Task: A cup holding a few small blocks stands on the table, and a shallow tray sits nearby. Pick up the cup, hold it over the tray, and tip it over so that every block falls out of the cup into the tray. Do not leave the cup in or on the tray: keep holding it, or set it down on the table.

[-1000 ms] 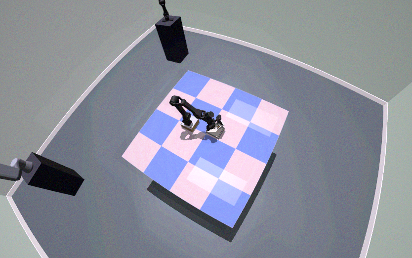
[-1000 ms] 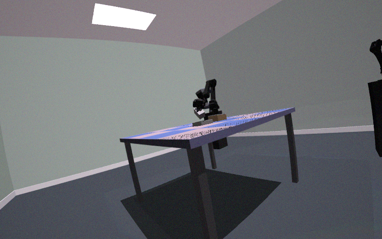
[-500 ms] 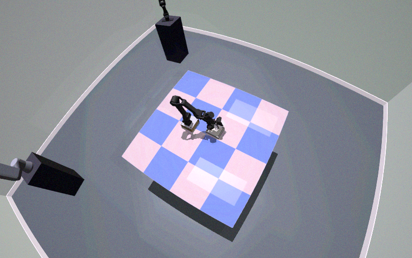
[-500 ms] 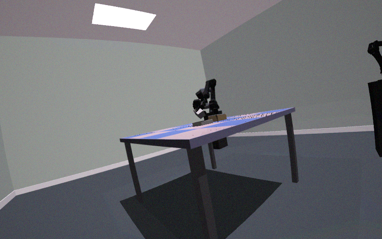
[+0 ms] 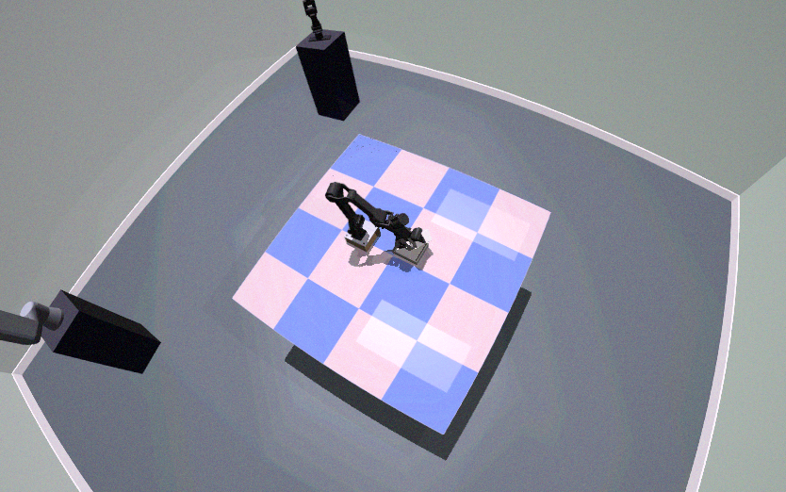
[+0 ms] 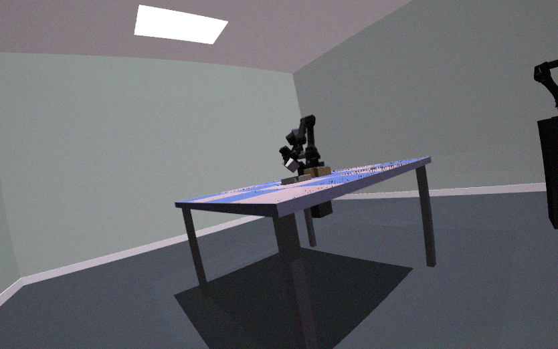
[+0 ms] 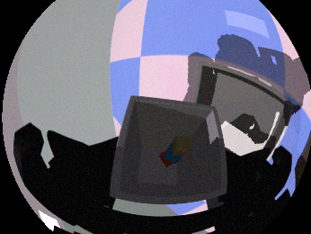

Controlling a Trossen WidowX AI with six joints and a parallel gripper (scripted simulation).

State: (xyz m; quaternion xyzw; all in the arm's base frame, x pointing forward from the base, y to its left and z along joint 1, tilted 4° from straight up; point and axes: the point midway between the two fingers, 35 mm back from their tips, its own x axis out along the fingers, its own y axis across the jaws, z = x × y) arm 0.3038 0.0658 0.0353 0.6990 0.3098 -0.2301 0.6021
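Now: gripper tip 30 mm to the right of the red block and 10 mm above it. Also, from my gripper tip: grey cup (10 mm behind, 30 mm to the left, 10 mm above).
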